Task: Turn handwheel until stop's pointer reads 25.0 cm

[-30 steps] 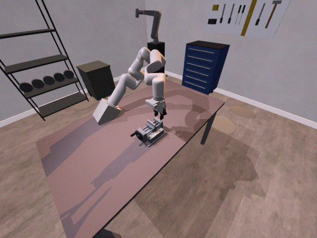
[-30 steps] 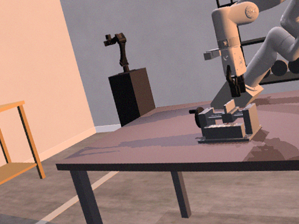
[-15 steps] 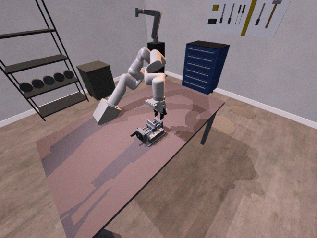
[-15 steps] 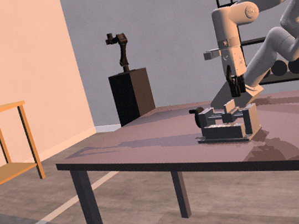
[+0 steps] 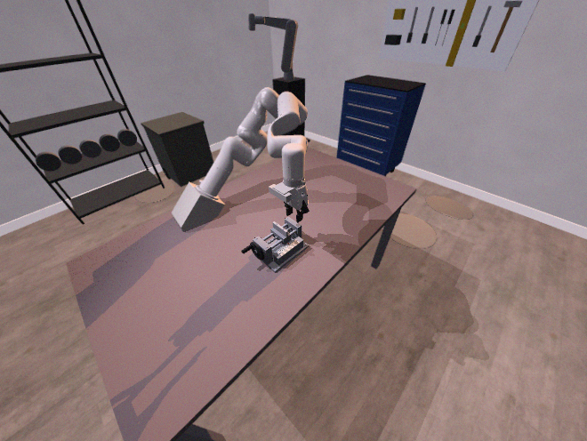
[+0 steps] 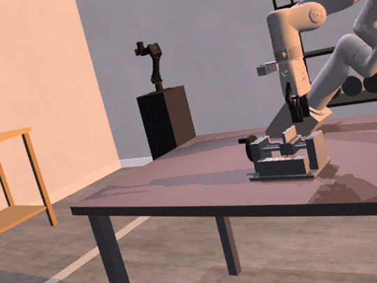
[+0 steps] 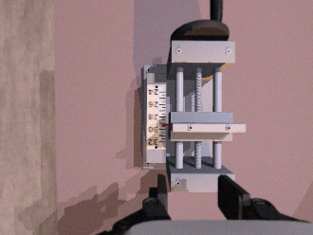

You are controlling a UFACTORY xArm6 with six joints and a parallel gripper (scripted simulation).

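The black handwheel lies 40 mm behind my hand, 200 mm to the right of it and 80 mm below it. From my hand the other things lie so: sliding stop block (20 mm behind, 60 mm to the right, 80 mm below).
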